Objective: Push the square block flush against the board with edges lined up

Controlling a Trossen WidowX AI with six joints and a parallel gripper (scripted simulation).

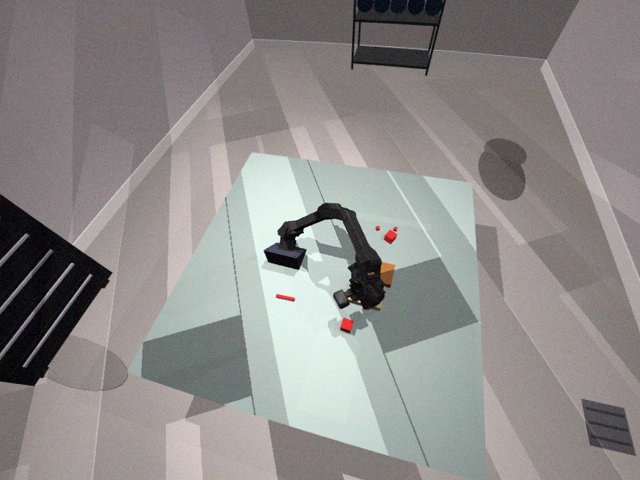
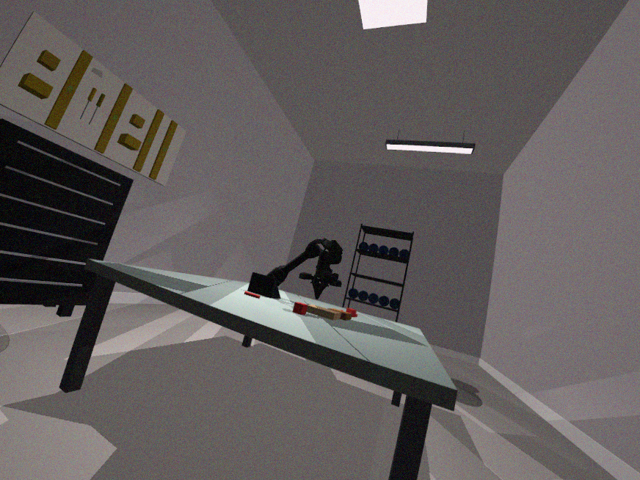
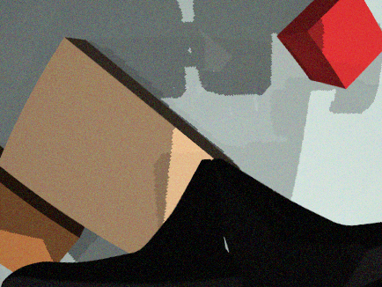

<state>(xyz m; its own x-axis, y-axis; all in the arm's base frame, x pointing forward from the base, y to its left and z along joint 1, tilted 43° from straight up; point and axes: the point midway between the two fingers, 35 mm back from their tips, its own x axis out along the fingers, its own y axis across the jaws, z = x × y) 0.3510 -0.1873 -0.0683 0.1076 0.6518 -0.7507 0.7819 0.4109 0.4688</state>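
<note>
Right now my gripper tip is 3 cm short of the tan board, 5 cm to the right of it and 5 cm above it. From my gripper tip the other things lie so: flat red bar (30 cm behind, 3 cm to the right, 6 cm below); brown square block (8 cm ahead, 16 cm to the left, 5 cm below).
</note>
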